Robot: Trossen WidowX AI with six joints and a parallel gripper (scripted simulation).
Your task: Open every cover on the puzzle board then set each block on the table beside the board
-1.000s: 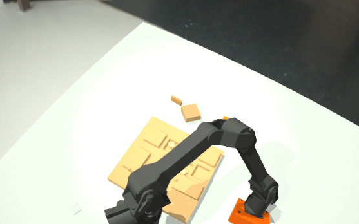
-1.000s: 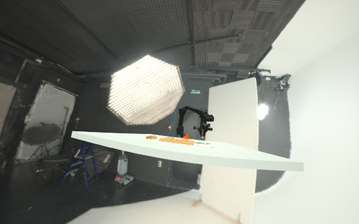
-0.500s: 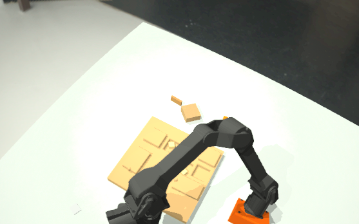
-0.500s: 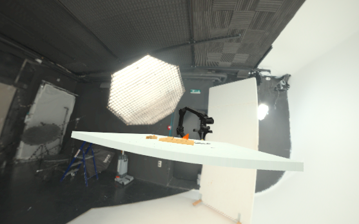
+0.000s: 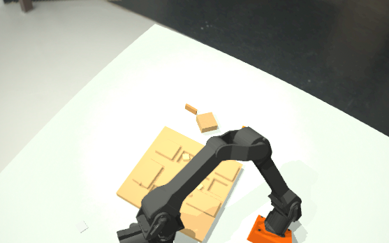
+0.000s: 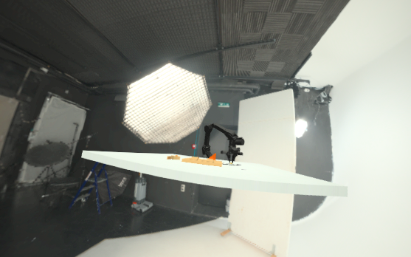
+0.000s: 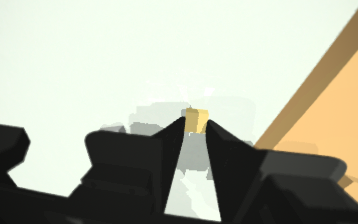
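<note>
Right now my gripper tip is 3 cm short of the tan puzzle board and 25 cm to the left of it. The rest, counted from my gripper tip: orange block: 9 cm behind, 50 cm to the right; pale grey block: 24 cm ahead, 4 cm to the left, 2 cm below; tan box: 5 cm ahead, 47 cm to the right.
</note>
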